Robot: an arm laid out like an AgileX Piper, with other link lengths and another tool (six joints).
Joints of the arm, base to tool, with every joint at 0 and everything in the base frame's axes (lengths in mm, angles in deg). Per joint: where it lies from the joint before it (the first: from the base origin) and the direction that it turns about. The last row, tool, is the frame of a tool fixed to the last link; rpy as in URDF.
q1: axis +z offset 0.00 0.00 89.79
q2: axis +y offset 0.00 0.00 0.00
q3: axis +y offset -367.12 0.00 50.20
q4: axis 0.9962 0 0.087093 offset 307.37 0.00 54.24
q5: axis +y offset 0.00 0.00 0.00
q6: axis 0.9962 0 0.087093 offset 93.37 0.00 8.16
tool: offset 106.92 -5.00 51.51 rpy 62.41 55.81 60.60
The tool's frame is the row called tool.
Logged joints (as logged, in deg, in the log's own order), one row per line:
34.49 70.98 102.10 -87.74 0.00 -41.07
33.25 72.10 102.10 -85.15 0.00 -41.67
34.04 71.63 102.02 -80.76 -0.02 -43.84
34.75 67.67 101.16 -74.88 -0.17 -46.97
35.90 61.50 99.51 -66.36 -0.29 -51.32
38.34 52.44 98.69 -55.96 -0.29 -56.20
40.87 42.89 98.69 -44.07 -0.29 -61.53
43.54 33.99 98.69 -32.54 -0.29 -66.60
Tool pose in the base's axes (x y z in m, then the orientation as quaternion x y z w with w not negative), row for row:
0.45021 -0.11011 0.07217 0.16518 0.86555 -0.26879 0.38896
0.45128 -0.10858 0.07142 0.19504 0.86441 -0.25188 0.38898
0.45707 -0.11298 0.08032 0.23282 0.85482 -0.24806 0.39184
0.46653 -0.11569 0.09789 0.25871 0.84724 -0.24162 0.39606
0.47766 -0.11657 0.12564 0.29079 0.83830 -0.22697 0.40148
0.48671 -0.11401 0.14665 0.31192 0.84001 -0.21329 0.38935
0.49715 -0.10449 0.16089 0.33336 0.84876 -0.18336 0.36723
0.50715 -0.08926 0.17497 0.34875 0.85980 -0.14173 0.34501
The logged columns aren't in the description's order. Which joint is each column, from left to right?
Columns, left to right: q5, q6, q2, q4, q1, q3.
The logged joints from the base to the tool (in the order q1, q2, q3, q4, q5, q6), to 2 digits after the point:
0.00 102.10 -41.07 -87.74 34.49 70.98
0.00 102.10 -41.67 -85.15 33.25 72.10
-0.02 102.02 -43.84 -80.76 34.04 71.63
-0.17 101.16 -46.97 -74.88 34.75 67.67
-0.29 99.51 -51.32 -66.36 35.90 61.50
-0.29 98.69 -56.20 -55.96 38.34 52.44
-0.29 98.69 -61.53 -44.07 40.87 42.89
-0.29 98.69 -66.60 -32.54 43.54 33.99

